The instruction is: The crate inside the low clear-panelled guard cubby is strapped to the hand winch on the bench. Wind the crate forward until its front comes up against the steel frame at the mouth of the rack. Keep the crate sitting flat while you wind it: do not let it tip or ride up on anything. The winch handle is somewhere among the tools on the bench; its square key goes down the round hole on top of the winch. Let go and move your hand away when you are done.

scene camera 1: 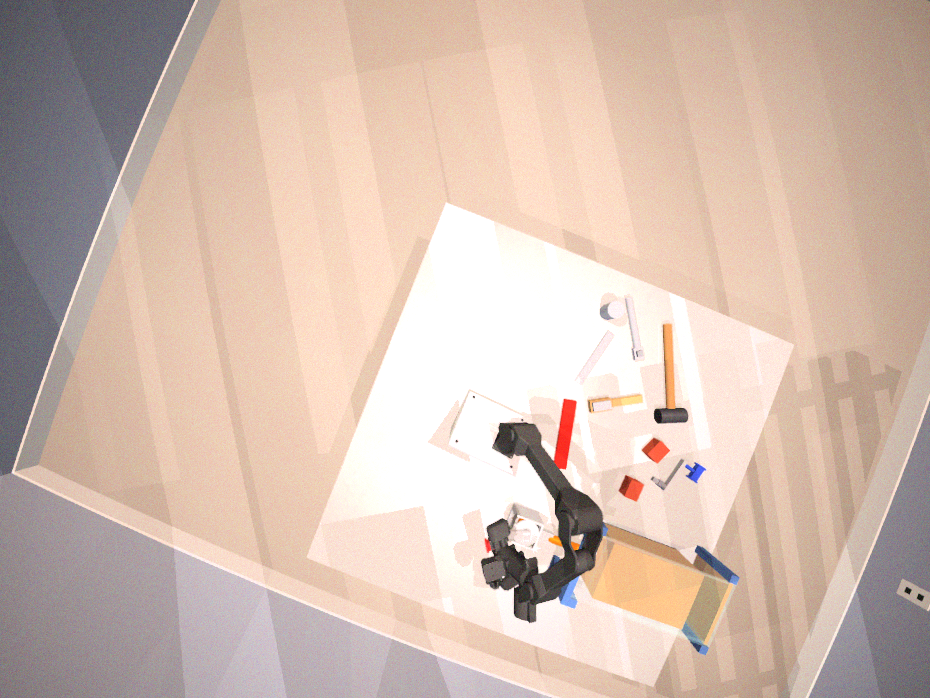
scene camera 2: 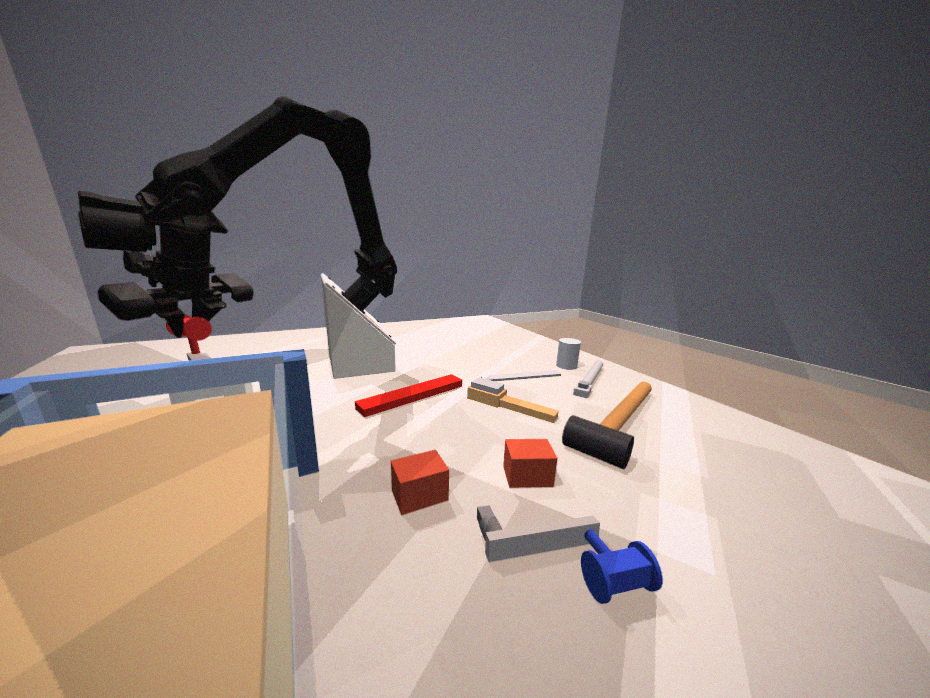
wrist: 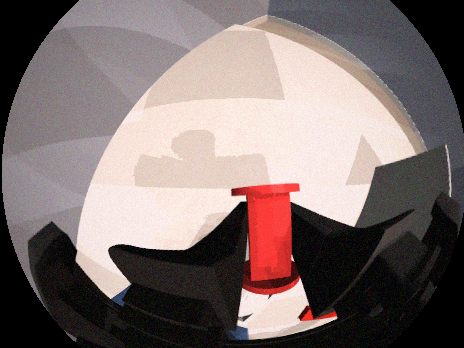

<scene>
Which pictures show the mallet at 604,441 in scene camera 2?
Scene camera 1 and scene camera 2 only.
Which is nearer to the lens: the red knob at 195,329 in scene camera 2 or the red bar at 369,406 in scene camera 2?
The red bar.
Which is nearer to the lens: the blue spool-like handle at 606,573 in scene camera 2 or the red bar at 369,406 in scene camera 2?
The blue spool-like handle.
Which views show my gripper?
Scene camera 1, scene camera 2 and the wrist view: all of them.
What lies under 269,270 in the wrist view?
A red knob.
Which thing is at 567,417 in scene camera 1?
A red bar.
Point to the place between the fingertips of my gripper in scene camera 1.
489,541
</scene>
